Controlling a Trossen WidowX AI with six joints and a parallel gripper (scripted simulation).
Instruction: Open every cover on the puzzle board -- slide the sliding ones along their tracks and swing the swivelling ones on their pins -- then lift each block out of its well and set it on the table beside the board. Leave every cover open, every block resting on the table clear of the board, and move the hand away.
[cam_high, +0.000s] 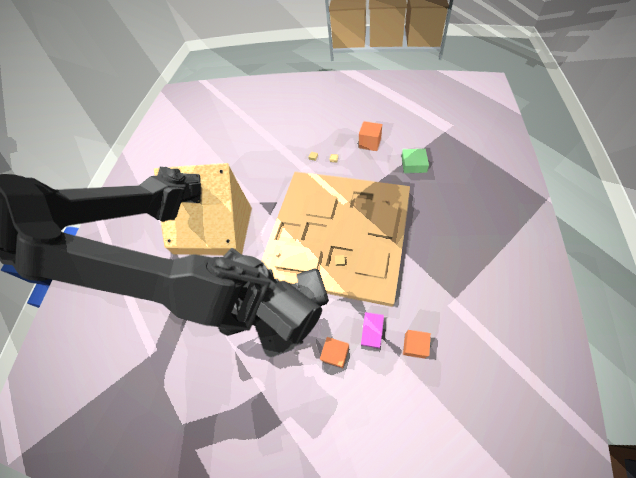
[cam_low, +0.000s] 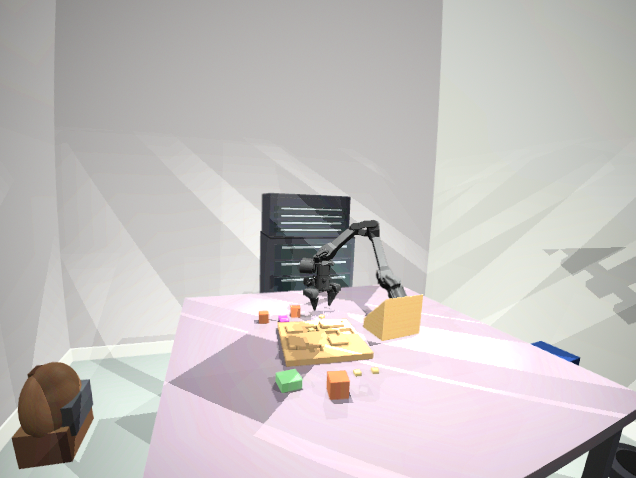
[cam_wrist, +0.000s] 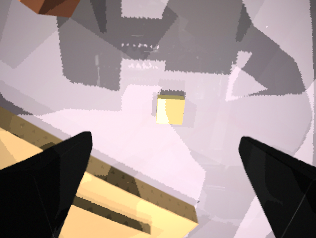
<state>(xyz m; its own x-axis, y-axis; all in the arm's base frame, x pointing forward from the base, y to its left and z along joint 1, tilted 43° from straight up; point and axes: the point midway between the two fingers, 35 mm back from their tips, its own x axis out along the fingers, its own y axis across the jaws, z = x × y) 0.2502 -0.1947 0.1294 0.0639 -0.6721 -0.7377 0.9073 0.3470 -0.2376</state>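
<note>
Now: gripper tip 20 cm to the right of the wooden puzzle board, 9 cm short of it and 3 cm above it. Also, from my gripper tip: orange block: 51 cm to the left, 14 cm ahead, 2 cm below; then green block: 43 cm to the left, 26 cm ahead, 3 cm below.
</note>
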